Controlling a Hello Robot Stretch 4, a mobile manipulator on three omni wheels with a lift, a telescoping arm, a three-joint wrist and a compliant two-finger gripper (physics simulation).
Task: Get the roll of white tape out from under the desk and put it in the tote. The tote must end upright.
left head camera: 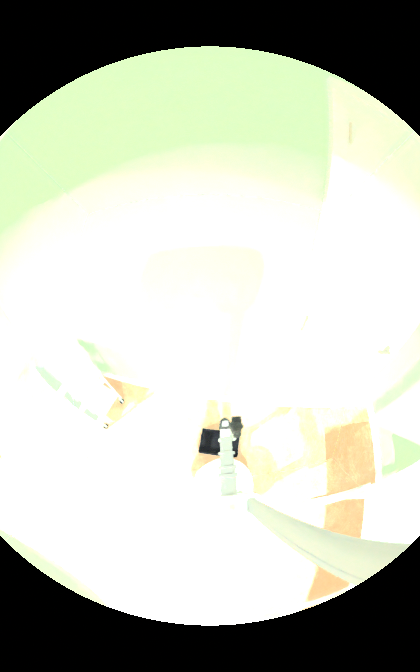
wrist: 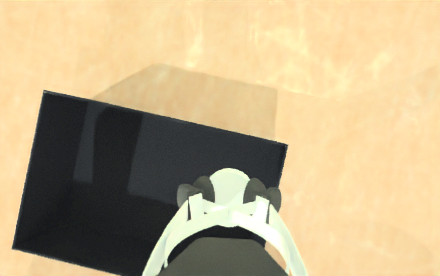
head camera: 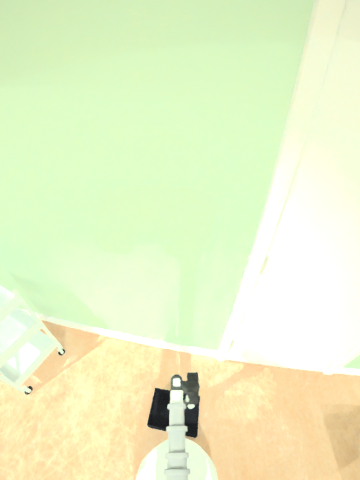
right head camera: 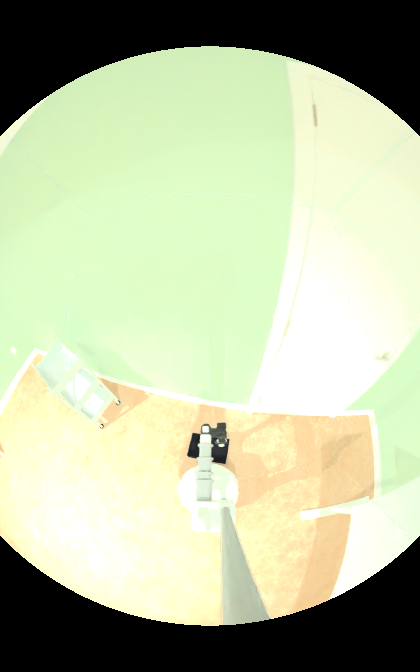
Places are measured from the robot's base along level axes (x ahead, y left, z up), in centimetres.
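Where they show: gripper, fingertip midpoint: (wrist: pixel 228 192).
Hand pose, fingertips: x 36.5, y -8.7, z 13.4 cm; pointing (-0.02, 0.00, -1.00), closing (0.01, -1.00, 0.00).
After its pixels a point has its place.
My gripper (head camera: pixel 189 401) {y -8.7, x 36.5, z 13.4 cm} (right head camera: pixel 221 442) {y -8.7, x 36.5, z 13.4 cm} (wrist: pixel 228 192) {y -8.7, x 36.5, z 13.4 cm} points down, with its dark fingertips on either side of the roll of white tape (wrist: pixel 229 179) {y -8.7, x 38.0, z 14.6 cm}. It is shut on the roll, whose pale rounded edge shows between the fingertips in the wrist view. The black tote (head camera: pixel 159 411) {y 11.2, x 35.0, z -2.5 cm} (left head camera: pixel 208 442) (right head camera: pixel 194 446) {y 12.8, x 35.8, z -2.4 cm} (wrist: pixel 210 142) {y -5.5, x 40.4, z -2.4 cm} stands upright and open on the floor, in front of the base. The gripper and the roll are above the right part of the tote, near its right wall in the wrist view. The tote's near right corner is hidden behind the gripper.
A white wheeled cart (head camera: pixel 48 333) {y 90.7, x 71.2, z 28.6 cm} (right head camera: pixel 68 378) {y 98.2, x 56.4, z 65.2 cm} stands at the left by the green wall (head camera: pixel 150 150) {y 9.0, x 77.9, z 142.8 cm}. A white door (head camera: pixel 310 260) {y -56.3, x 63.3, z 104.7 cm} (right head camera: pixel 325 260) {y -46.4, x 65.2, z 132.7 cm} is at the right of that wall. A white bar (right head camera: pixel 332 509), apparently a desk foot, lies at the lower right of the right head camera view.
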